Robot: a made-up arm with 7 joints. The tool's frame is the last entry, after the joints.
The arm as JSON. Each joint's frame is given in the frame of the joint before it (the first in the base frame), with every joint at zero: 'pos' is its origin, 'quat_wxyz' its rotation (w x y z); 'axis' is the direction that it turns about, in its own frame. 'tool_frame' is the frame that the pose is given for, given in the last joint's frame.
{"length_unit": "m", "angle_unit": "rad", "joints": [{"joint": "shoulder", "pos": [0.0, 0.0, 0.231], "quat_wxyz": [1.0, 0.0, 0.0, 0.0], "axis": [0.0, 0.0, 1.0]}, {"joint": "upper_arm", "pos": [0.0, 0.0, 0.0], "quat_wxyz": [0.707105, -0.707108, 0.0, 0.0], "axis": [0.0, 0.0, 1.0]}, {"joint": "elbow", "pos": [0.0, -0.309, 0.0], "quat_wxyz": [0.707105, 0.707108, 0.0, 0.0], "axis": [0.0, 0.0, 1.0]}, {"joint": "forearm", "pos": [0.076, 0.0, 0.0], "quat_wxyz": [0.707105, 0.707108, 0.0, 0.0], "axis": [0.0, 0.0, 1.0]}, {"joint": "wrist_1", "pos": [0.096, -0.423, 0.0], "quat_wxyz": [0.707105, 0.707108, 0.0, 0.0], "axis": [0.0, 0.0, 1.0]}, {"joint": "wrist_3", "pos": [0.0, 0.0, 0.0], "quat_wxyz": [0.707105, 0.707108, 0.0, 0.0], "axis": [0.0, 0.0, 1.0]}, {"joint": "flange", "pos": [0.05, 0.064, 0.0], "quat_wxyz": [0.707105, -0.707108, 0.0, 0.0], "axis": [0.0, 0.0, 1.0]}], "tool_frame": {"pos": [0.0, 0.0, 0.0], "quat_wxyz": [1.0, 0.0, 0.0, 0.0]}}
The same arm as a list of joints. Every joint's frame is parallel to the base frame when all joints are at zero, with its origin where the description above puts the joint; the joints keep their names.
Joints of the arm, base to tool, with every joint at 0 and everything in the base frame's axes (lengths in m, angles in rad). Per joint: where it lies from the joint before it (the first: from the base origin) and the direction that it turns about. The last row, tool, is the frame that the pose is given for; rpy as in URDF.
shoulder: axis 0 0 1 xyz 0 0 0.231
upper_arm: axis 0 1 0 xyz 0 0 0
elbow: axis 0 0 1 xyz 0 0 0.309
forearm: axis 0 -1 0 xyz 0.076 0 0
wrist_1: axis 0 0 -1 xyz 0.096 0 -0.423
wrist_3: axis 0 1 0 xyz 0 0 0
flange: axis 0 0 -1 xyz 0.05 0 -0.064
tool: xyz 0 0 0 rpy -3.1416 0 0

